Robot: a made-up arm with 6 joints.
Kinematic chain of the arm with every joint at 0, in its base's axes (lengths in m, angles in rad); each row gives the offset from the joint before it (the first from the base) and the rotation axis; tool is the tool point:
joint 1: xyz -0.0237 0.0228 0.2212 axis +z
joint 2: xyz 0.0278 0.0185 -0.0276 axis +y
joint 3: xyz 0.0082 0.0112 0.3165 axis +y
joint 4: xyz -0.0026 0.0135 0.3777 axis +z
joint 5: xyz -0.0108 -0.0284 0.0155 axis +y
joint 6: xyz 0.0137 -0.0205 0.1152 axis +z
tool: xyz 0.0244 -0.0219 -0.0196
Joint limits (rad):
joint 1: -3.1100..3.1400
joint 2: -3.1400..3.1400
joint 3: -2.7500..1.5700
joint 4: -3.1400..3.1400
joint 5: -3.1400..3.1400
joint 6: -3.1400..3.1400
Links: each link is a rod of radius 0.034 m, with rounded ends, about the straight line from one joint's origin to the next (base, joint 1, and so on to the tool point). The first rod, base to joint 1, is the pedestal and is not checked.
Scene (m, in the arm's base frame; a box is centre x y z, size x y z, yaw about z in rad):
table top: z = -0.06
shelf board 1: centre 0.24 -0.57 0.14 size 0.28 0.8 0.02 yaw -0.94
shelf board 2: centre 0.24 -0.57 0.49 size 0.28 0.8 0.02 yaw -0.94
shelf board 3: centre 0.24 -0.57 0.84 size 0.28 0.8 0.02 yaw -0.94
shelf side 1: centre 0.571 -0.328 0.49 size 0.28 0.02 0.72 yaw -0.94
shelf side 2: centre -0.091 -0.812 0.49 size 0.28 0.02 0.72 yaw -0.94
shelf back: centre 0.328 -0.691 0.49 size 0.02 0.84 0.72 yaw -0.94
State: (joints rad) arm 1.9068 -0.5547 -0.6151 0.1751 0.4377 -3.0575
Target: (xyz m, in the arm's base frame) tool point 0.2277 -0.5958 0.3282
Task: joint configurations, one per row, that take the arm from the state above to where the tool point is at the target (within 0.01 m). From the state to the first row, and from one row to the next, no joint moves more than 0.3 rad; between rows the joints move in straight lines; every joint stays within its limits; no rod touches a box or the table.
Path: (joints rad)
1: 1.8695 -0.3710 -0.8298 0.1630 0.4344 -3.0635
2: 1.8323 -0.1874 -1.0445 0.1508 0.4312 -3.0694
3: 1.7950 -0.0037 -1.2592 0.1387 0.4279 -3.0754
4: 1.8012 0.0239 -1.5159 0.1223 0.3692 -3.0664
5: 1.8074 0.0516 -1.7726 0.1058 0.3104 -3.0574
6: 1.8136 0.0793 -2.0293 0.0894 0.2517 -3.0484
7: 1.8555 -0.1368 -1.7752 0.1044 0.2848 -3.0487
8: 1.8973 -0.3529 -1.5212 0.1195 0.3178 -3.0490
9: 1.9392 -0.5690 -1.2671 0.1345 0.3509 -3.0493
10: 1.9810 -0.7850 -1.0130 0.1496 0.3840 -3.0496

